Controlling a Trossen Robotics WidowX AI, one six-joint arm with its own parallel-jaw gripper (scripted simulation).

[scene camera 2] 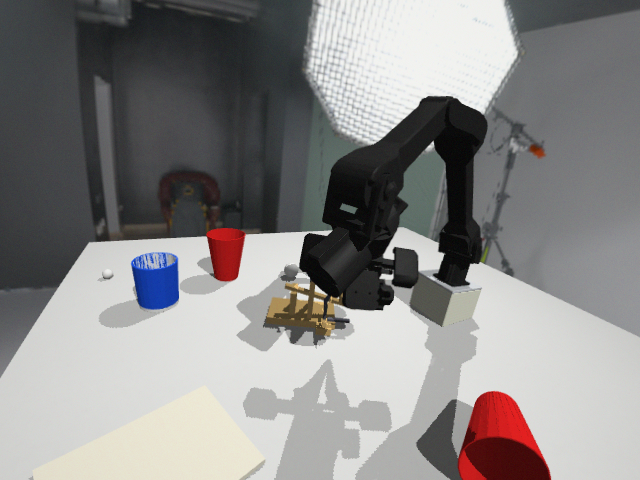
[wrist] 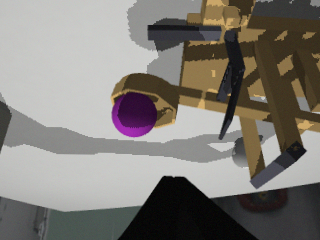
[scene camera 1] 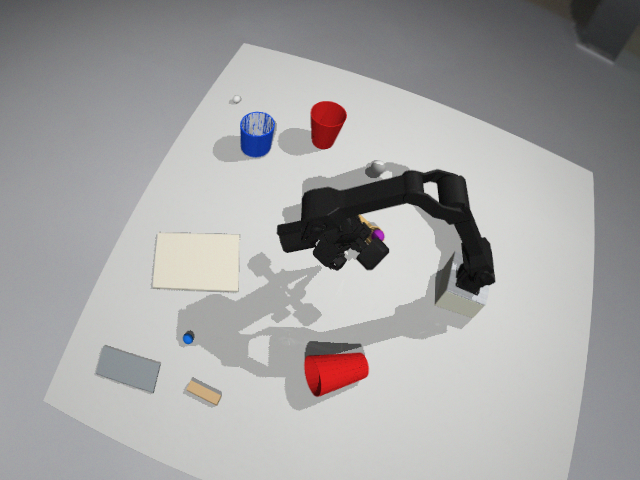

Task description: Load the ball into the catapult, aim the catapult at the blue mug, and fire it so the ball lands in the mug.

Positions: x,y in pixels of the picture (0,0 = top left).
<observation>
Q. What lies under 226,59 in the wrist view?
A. A wooden catapult.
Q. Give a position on a wooden catapult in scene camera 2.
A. At 320,315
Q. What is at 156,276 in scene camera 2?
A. A blue mug.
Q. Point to a cream board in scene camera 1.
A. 183,261
</observation>
